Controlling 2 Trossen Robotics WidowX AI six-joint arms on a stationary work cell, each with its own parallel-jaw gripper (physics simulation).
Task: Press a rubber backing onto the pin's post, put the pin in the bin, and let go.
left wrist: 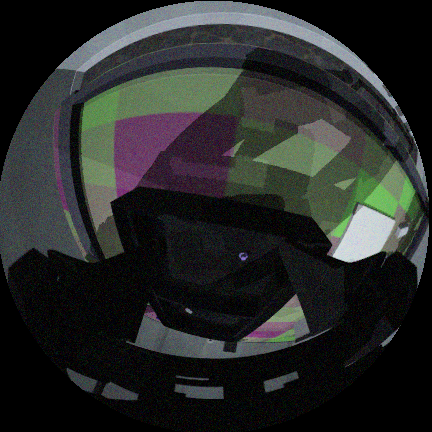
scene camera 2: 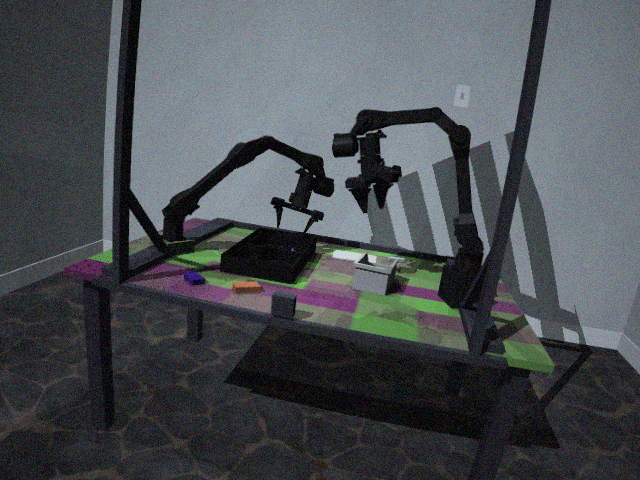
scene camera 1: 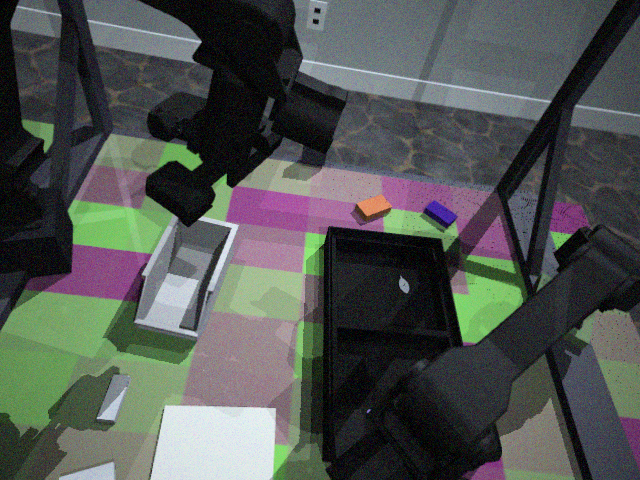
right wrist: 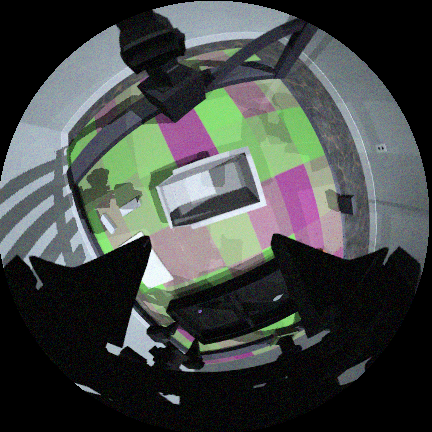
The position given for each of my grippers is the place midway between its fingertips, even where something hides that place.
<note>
My left gripper (scene camera 2: 290, 232) is open and touches a black two-compartment bin (scene camera 1: 373, 333). My right gripper (scene camera 1: 209, 204) is open, holding nothing. I also see a white bin (scene camera 1: 184, 275) and a frame post (scene camera 2: 540, 22).
My left gripper also shows in the left wrist view (left wrist: 224, 243) and in the right wrist view (right wrist: 187, 329). My right gripper shows as well in scene camera 2 (scene camera 2: 373, 210) and in the right wrist view (right wrist: 211, 241). The black two-compartment bin shows as well in the left wrist view (left wrist: 229, 297), in scene camera 2 (scene camera 2: 266, 254) and in the right wrist view (right wrist: 243, 304).
</note>
